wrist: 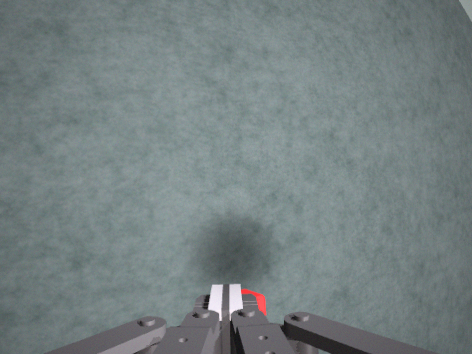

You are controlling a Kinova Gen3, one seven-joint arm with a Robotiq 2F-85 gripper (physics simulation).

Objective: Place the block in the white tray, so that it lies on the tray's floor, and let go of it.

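Frame: origin at the arm's base, x ahead, y left, z up, level; millimetres.
Where they show: gripper, fingertip midpoint: [227,304].
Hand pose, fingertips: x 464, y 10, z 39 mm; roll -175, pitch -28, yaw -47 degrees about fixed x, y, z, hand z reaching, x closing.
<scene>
After its pixels a point has its place.
The red block [261,302] @[z -23, x 490, y -48 mm] shows in part at the bottom of the wrist view, just right of the fingertips; the fingers hide most of it. My gripper [227,304] @[z 39, x 464, y 10 mm] is shut, with its two pale finger pads together and nothing between them. The block lies beyond and partly beneath the right finger, outside the grip; whether it touches that finger cannot be told. The white tray does not show in the wrist view.
A grey-green mottled table surface [235,125] @[z -51, x 589, y 47 mm] fills most of the view, with a soft dark shadow just ahead of the fingertips. A curved edge of the surface crosses the top right corner, with a paler area beyond it.
</scene>
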